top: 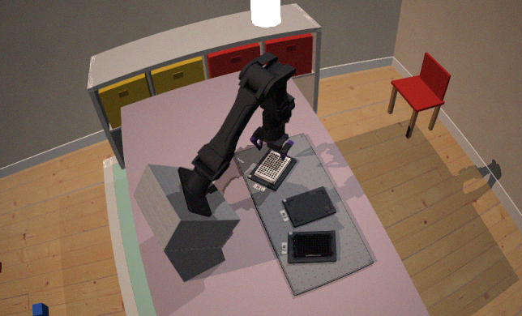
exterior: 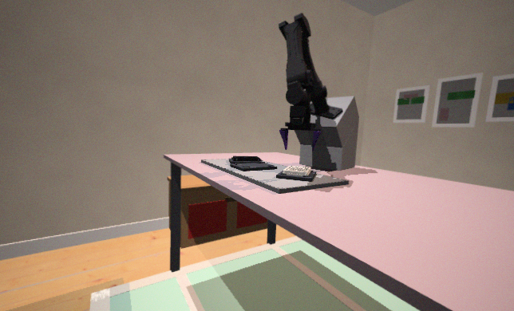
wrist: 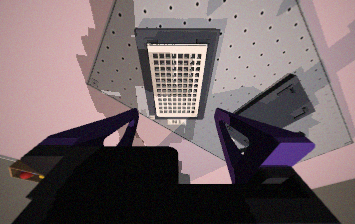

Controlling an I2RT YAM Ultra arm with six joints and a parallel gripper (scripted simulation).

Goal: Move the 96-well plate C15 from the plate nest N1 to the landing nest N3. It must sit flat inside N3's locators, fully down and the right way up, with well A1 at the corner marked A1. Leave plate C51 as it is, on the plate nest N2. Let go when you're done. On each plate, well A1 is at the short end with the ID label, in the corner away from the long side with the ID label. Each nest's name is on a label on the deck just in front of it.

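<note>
My gripper is now 80 mm above the white 96-well plate C15. The rest, counted from my hand: dark plate nest N1: 90 mm below; then deck label: 60 mm behind, 70 mm to the right, 100 mm below; then dark landing nest N3: 100 mm ahead, 190 mm to the right, 90 mm below.
</note>
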